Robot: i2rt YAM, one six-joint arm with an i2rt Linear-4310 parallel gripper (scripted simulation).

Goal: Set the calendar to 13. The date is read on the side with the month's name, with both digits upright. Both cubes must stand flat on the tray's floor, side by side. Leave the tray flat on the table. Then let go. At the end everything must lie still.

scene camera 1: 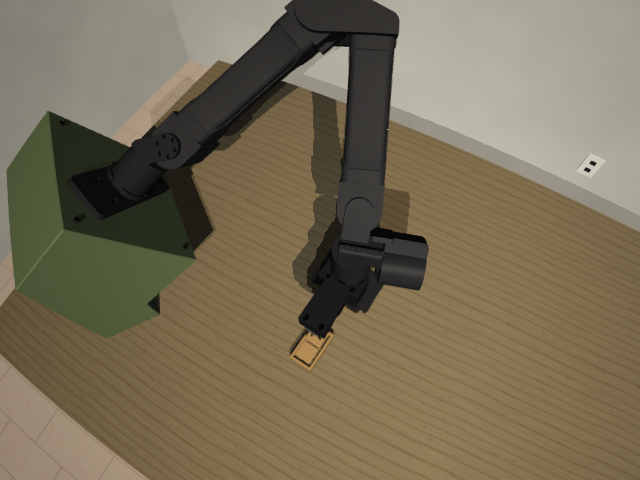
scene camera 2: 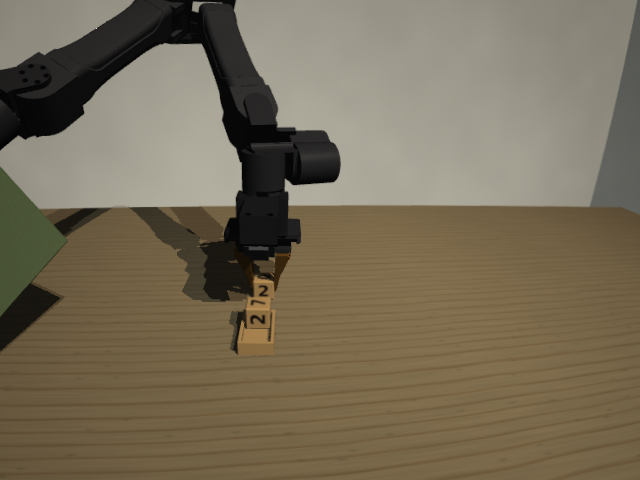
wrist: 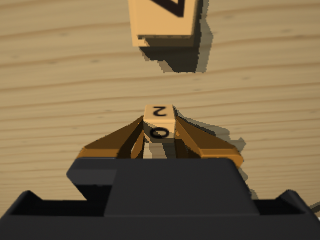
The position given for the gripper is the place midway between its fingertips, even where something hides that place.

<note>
In view: the gripper point(scene camera 2: 264, 289), a cube point(wrist: 159, 121), a cube point(scene camera 2: 258, 309) and a tray point(scene camera 2: 250, 341).
The tray also shows in scene camera 1 point(scene camera 1: 305, 355). The gripper also shows in scene camera 1 point(scene camera 1: 345, 298) and in the wrist view point(wrist: 159, 120).
</note>
